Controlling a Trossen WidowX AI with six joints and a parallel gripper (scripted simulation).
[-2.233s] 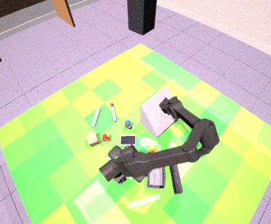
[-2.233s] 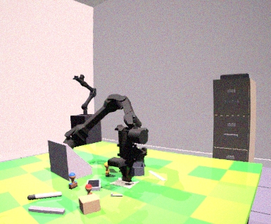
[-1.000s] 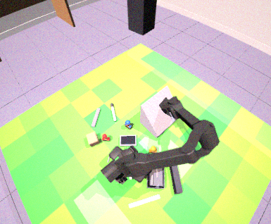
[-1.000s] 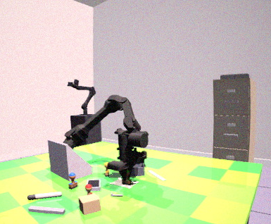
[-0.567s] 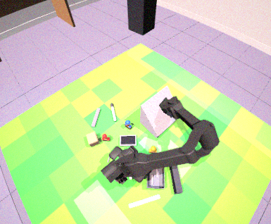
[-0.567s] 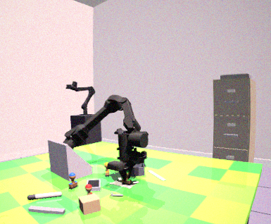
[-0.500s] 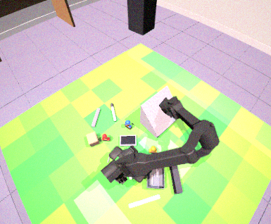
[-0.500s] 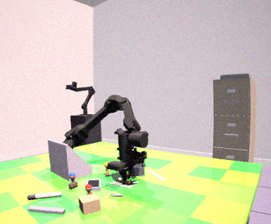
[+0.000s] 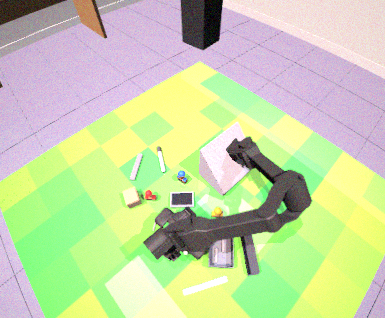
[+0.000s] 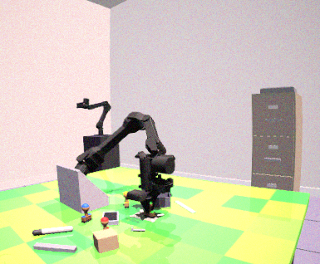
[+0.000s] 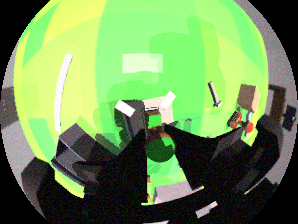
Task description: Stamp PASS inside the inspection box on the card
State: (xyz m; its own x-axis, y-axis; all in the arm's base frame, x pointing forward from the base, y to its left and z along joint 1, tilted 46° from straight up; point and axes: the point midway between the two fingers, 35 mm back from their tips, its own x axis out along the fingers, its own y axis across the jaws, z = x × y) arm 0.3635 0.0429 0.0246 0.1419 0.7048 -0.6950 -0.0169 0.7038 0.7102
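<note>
Right now the white card is 2 cm below my gripper tip and 2 cm behind it. Also, from my gripper tip: dark bar (21 cm to the left, 11 cm behind, 1 cm below); dark tray (13 cm to the left, 5 cm behind, 1 cm below); dark ink pad (11 cm behind, 10 cm to the right, 2 cm below).
</note>
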